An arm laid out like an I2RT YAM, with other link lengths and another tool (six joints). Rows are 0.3 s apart.
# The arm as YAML. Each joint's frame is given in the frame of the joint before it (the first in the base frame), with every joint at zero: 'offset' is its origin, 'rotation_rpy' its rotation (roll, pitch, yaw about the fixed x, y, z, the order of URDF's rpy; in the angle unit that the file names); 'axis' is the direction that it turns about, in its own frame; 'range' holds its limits. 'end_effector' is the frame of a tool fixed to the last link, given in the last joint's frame.
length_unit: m
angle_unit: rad
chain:
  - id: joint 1
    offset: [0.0, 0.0, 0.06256]
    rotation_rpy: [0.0, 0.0, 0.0]
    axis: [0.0, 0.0, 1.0]
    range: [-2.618, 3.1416]
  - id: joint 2
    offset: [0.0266, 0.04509, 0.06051]
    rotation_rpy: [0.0, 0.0, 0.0]
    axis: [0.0, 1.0, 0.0]
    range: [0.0, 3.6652]
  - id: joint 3
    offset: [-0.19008, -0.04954, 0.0]
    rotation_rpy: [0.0, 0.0, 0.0]
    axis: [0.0, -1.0, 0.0]
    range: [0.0, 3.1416]
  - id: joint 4
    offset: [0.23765, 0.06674, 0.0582]
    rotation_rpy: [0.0, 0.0, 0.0]
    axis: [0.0, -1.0, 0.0]
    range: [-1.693, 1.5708]
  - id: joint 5
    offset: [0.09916, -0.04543, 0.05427]
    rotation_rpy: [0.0, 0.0, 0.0]
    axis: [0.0, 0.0, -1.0]
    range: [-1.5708, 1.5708]
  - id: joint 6
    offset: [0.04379, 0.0, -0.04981]
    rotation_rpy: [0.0, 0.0, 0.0]
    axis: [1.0, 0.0, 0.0]
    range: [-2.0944, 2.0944]
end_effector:
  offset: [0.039, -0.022, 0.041]
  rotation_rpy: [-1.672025, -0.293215, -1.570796]
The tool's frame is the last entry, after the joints.
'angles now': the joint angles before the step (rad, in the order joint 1, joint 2, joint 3, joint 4, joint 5, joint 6). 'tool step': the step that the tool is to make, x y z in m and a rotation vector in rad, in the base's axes. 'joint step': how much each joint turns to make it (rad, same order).
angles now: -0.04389, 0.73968, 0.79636, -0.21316, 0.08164, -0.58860
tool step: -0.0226, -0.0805, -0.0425, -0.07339, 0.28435, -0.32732
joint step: -0.26520, -0.05200, 0.00600, -0.31147, 0.09526, -0.09941
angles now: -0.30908, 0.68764, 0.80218, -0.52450, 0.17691, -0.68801
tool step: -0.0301, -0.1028, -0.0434, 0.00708, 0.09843, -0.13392
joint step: -0.43815, 0.07741, -0.08521, 0.08159, -0.25511, -0.17126
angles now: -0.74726, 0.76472, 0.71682, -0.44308, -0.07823, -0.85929
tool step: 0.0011, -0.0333, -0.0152, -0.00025, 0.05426, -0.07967
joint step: -0.06722, 0.13955, 0.03613, 0.06332, 0.02964, -0.02742
